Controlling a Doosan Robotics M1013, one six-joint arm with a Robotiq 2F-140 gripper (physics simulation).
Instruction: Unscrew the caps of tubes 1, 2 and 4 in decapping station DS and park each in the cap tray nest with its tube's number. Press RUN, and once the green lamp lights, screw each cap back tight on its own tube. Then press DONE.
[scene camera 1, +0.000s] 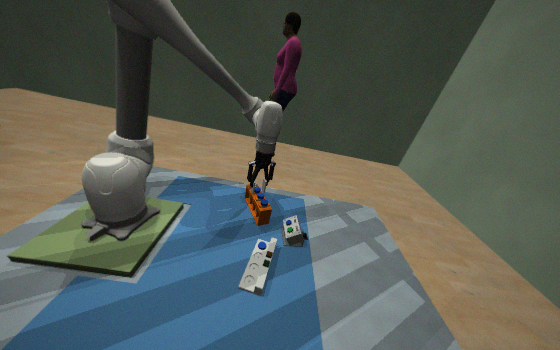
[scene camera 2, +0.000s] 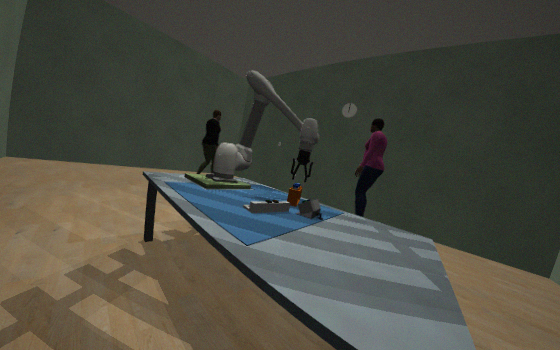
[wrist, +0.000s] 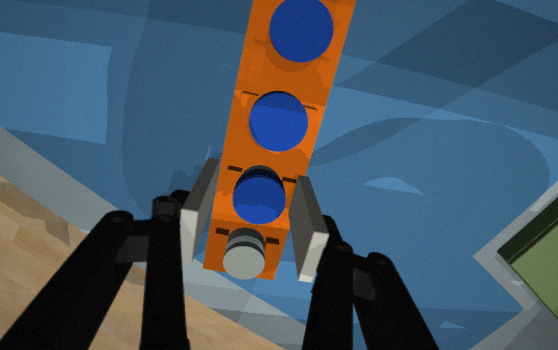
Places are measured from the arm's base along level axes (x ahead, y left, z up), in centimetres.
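Pixels of known places: gripper, fingertip midpoint: (scene camera 1: 257, 191) (wrist: 255, 187); arm's base at its link origin: (scene camera 1: 124, 218) (scene camera 2: 222, 179).
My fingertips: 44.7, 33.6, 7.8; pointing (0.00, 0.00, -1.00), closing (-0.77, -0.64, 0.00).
For each thing: its top centre in the pictures, then the offset to it from my fingertips, as dx, dy, dz.
- orange station at its top centre: (wrist: 268, 154) (scene camera 1: 258, 194) (scene camera 2: 296, 186) +1.3, -2.1, -0.1
- white cap tray at its top centre: (scene camera 1: 261, 255) (scene camera 2: 268, 198) +13.2, -31.6, -5.0
- blue cap at its top centre: (scene camera 1: 262, 244) +11.7, -23.8, -8.4
- green lamp at its top centre: (scene camera 1: 266, 262) +16.0, -33.6, -5.0
- grey button box at its top centre: (scene camera 1: 295, 223) (scene camera 2: 311, 198) +22.7, -12.1, -2.0
- blue button at its top centre: (scene camera 1: 289, 221) +19.9, -10.7, -2.9
- green button at its top centre: (scene camera 1: 290, 228) +21.4, -15.0, -2.9
The orange station (scene camera 1: 263, 219) (scene camera 2: 294, 196) (wrist: 280, 75) holds a row of tubes. Three carry blue caps (wrist: 301, 30) (wrist: 278, 121) (wrist: 259, 197); the end tube (wrist: 244, 262) is uncapped, with a pale grey top. My gripper (scene camera 1: 259, 185) (scene camera 2: 300, 179) (wrist: 255, 187) is open and empty, above the uncapped end, its pads to either side of the row. The white cap tray (scene camera 1: 261, 280) (scene camera 2: 270, 207) has a blue cap (scene camera 1: 262, 245) in one end nest and three empty nests. Its amber lamp (scene camera 1: 269, 254) and green lamp (scene camera 1: 266, 263) look dark. Tube numbers are unreadable.
A grey button box (scene camera 1: 292, 237) (scene camera 2: 309, 207) with a blue button (scene camera 1: 289, 222) and a green button (scene camera 1: 290, 230) stands beside the station and tray. The arm's base stands on a green plate (scene camera 1: 45, 245) (wrist: 542, 270). People stand beyond the table.
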